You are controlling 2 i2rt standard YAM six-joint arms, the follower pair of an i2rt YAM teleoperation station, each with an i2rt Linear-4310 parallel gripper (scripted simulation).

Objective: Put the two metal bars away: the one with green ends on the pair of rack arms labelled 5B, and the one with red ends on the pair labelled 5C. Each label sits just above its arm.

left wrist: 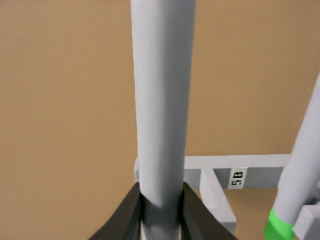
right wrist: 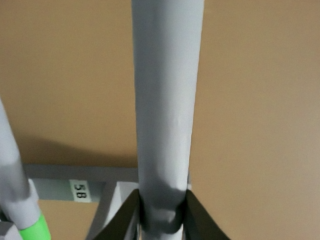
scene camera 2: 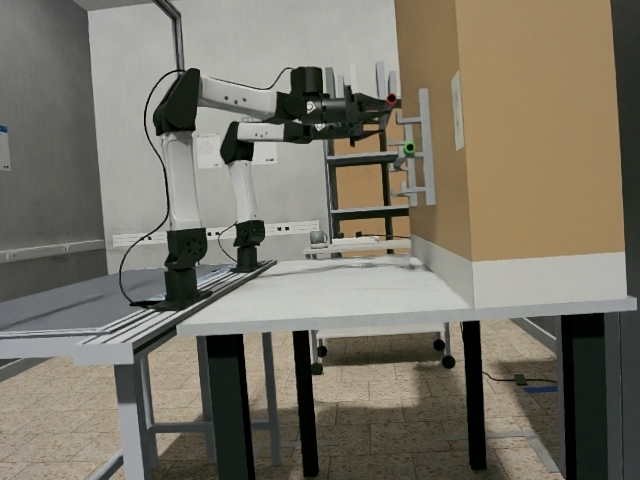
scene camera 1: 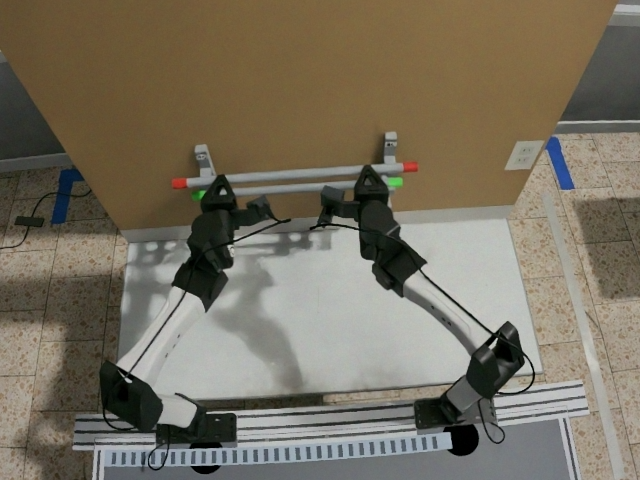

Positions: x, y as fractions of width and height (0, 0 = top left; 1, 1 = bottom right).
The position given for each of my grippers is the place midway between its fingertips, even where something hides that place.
Note:
I see my left gripper (left wrist: 0.50, 0.80), my right gripper (scene camera 2: 0.61, 0.22) and a red-ended bar (scene camera 1: 0.54, 0.36).
The red-ended bar is seen too in the left wrist view (left wrist: 0.51, 0.19) and in the right wrist view (right wrist: 0.52, 0.20). My right gripper also shows in the right wrist view (right wrist: 0.51, 0.83).

